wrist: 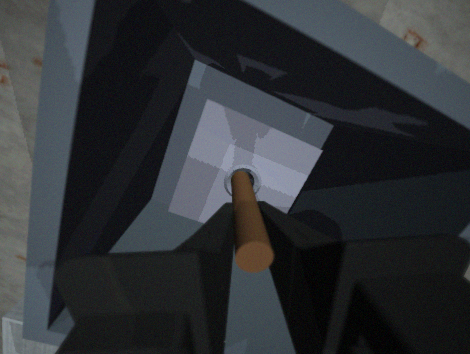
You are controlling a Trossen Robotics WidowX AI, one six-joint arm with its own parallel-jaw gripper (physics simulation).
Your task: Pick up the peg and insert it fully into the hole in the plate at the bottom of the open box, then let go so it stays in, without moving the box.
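Places are measured from the arm's base along level axes (x ahead, y left, z up), in millimetres.
Pixels of known places: gripper, fingertip midpoint: (pixel 244 209).
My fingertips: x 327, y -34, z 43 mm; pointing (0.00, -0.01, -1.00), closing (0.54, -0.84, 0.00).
Ahead of a thing's pixels: the offset from my fingertips to its middle. "spot": to the spot under its first point. Level surfaces: height alone.
An orange-brown peg {4 mm ahead, 2 mm left, 3 mm up} (pixel 248 225) is held between the dark fingers of my gripper (pixel 244 209), which is shut on it. The peg's near end faces the camera and its far end points down into the box. The pale plate {2 mm ahead, 1 mm right, 63 mm down} (pixel 215 132) lies at the bottom of the open blue-grey box {spot: 3 mm back, 76 mm left, 41 mm up} (pixel 41 175). The hole (pixel 249 177) with its ring shows near the plate's middle. The peg's far end overlaps the left part of the hole in this view; how deep it stands, or whether it is in the hole, I cannot tell. The fingers hide the plate's lower edge.
The box walls rise around the plate on all sides, with the rim running along the left and across the top right. A speckled grey table surface {97 mm down} (pixel 12 150) with reddish marks shows outside the box. A pale object (pixel 12 330) shows at the bottom left corner.
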